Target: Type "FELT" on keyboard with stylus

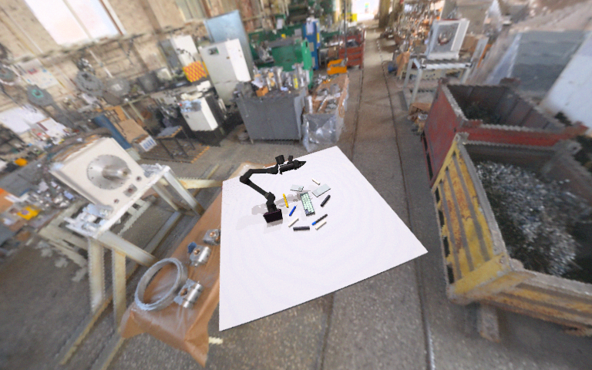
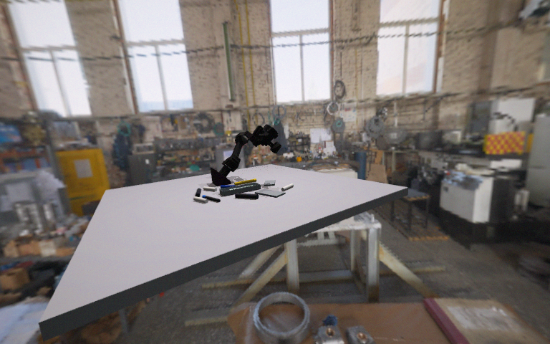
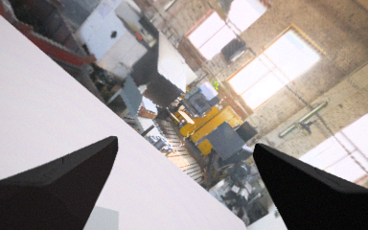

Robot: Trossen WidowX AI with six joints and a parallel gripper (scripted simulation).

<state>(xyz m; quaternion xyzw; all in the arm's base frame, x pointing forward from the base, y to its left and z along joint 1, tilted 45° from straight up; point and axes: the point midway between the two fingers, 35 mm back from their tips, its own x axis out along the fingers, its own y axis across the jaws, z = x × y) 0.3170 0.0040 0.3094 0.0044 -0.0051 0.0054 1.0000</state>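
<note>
Right now the blue stylus is 260 mm below my gripper tip, 210 mm to the right of it and 180 mm behind it. Also, from my gripper tip: stylus tip (260 mm below, 180 mm to the right, 160 mm behind); then flat grey plate (270 mm below, 90 mm to the right, 80 mm ahead); then yellow pencil (260 mm below, 240 mm behind, 100 mm to the right).
</note>
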